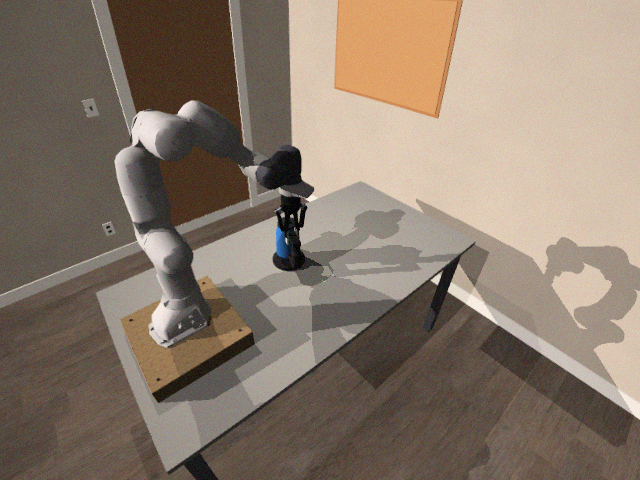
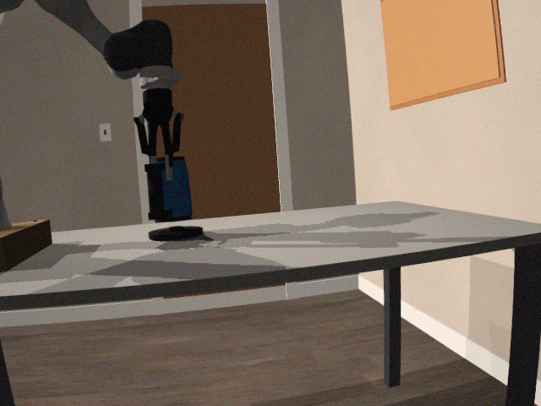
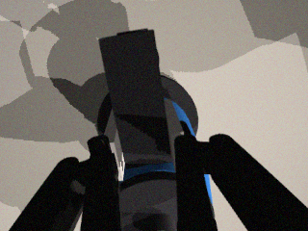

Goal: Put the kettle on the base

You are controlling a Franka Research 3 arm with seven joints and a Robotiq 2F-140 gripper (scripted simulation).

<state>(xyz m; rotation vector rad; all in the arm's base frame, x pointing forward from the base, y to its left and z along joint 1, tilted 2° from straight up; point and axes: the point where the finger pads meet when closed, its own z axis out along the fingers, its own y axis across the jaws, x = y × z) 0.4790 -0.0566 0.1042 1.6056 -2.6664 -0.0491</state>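
Right now my hand is 5 cm above the blue kettle, 2 cm to the right of it and 1 cm short of it. Round my hand: round black base 18 cm below, 6 cm to the left, 3 cm ahead.
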